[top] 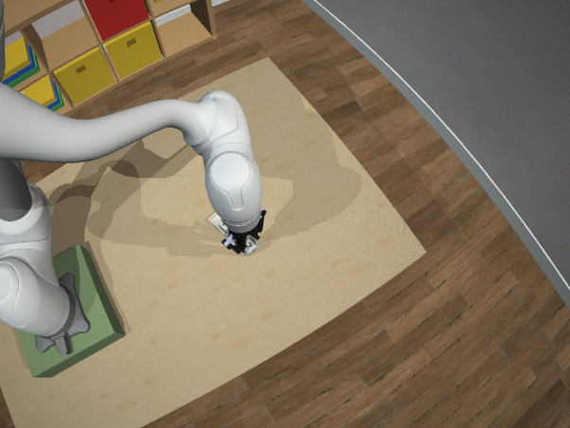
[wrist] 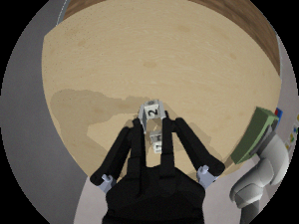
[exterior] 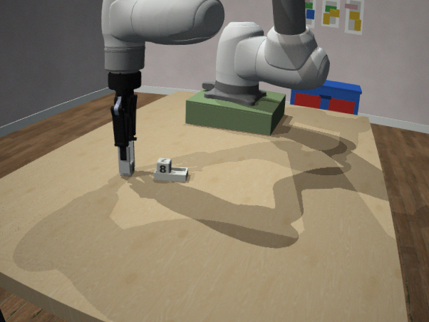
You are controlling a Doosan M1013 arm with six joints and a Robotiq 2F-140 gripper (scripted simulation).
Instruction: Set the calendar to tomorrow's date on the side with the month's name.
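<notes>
Now: hand 100 mm to the right of the grey tray, 30 mm past it and 30 mm above it.
</notes>
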